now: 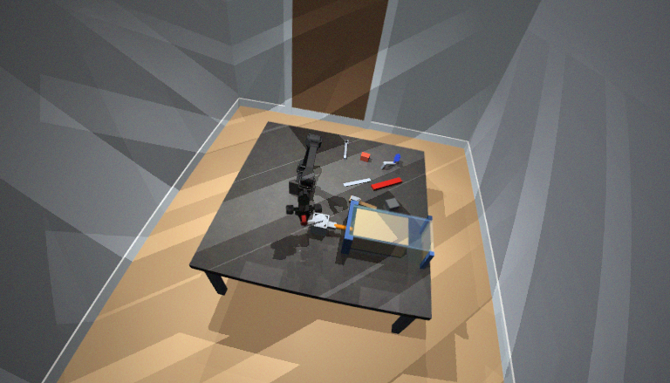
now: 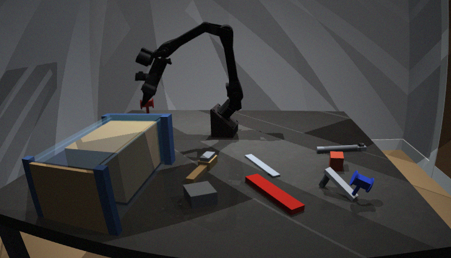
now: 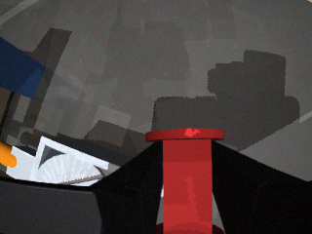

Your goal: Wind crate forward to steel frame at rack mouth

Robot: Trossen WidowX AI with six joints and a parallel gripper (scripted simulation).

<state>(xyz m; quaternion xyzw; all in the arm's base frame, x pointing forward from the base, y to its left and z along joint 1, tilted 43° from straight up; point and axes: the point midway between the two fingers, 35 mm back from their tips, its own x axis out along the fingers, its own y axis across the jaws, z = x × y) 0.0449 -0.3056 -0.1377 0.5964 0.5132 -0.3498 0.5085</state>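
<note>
My gripper tip is 7 cm short of the grey winch, 6 cm to the right of it and 11 cm above it. From my gripper tip the other things lie so: clear-panelled cubby: 49 cm ahead, 2 cm to the left, 3 cm below; then red spool-shaped grip: 2 cm to the left, 1 cm below; then wooden-handled tool: 34 cm ahead, 28 cm to the left, 13 cm below.
</note>
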